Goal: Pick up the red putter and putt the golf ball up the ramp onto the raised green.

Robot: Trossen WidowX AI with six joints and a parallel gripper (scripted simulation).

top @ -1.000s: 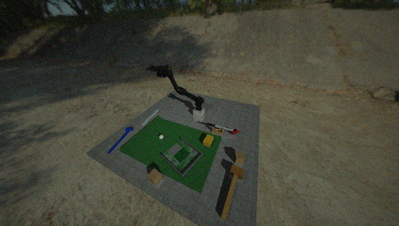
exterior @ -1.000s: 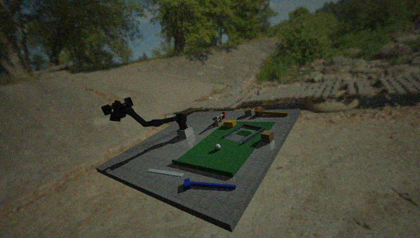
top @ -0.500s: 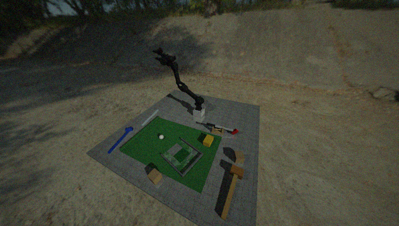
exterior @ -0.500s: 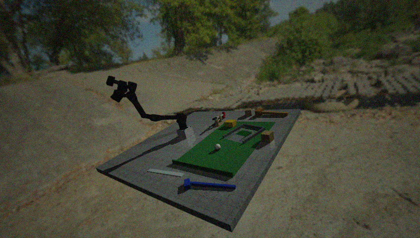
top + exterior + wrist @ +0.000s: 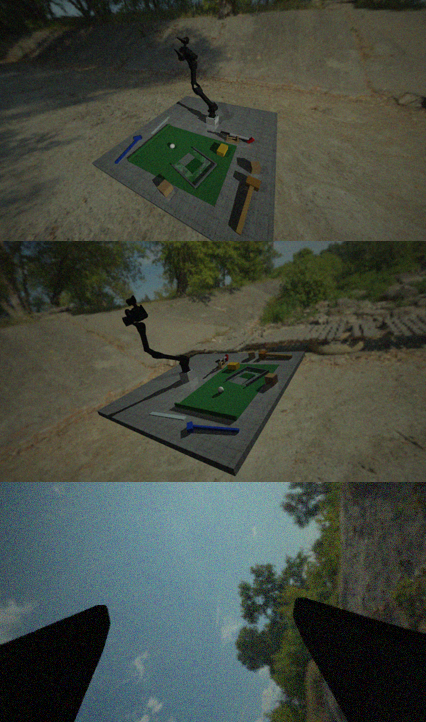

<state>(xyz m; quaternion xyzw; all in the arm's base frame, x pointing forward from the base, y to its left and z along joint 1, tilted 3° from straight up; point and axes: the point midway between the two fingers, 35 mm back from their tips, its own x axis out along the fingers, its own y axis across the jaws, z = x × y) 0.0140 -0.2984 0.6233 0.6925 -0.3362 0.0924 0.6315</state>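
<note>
Right now the wooden rack is 18 cm ahead of my gripper tip, 55 cm to the left of it and 70 cm below it. The rest, counted from my gripper tip: red putter 17 cm ahead, 59 cm to the left, 67 cm below; pale strip 20 cm ahead, 23 cm to the right, 73 cm below; white golf ball 43 cm ahead, 9 cm to the left, 71 cm below.
</note>
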